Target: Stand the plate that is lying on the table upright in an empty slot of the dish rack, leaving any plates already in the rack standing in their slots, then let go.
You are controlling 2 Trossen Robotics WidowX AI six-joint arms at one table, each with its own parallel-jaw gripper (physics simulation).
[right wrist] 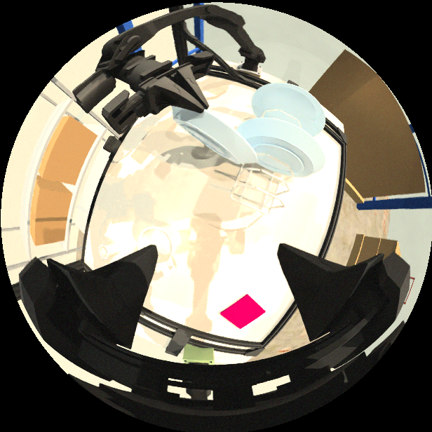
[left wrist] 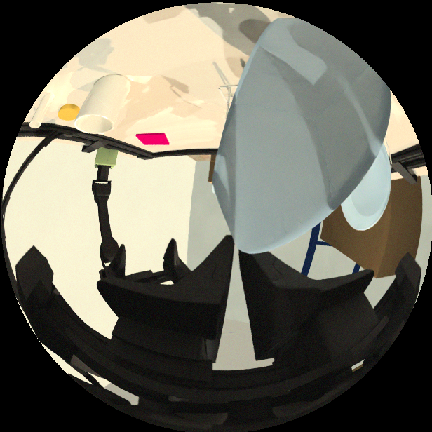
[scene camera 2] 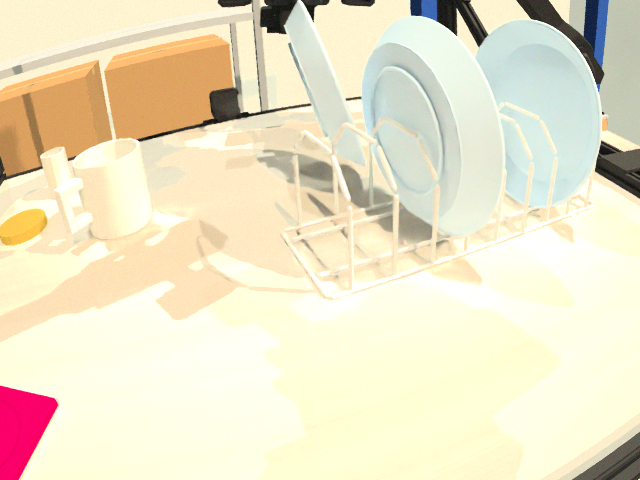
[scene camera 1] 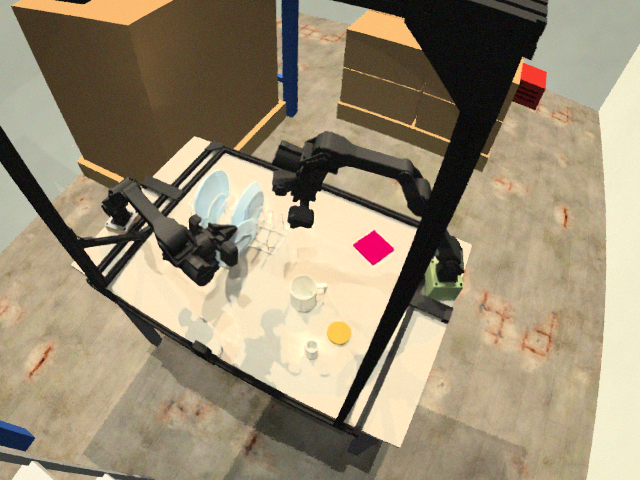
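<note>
My left gripper is shut on the rim of a light blue plate, holding it raised and tilted. In scene camera 2 its lower edge shows behind the near posts of the white wire dish rack; whether it is inside a slot I cannot tell. Two other plates stand in the rack: a middle plate beside the held one, and an outer plate. My right gripper is open and empty, raised beyond the rack's free end.
A white mug stands toward the table's middle. A small white cup and a yellow disc are nearer the front. A pink square lies at the right. Black frame bars border the table.
</note>
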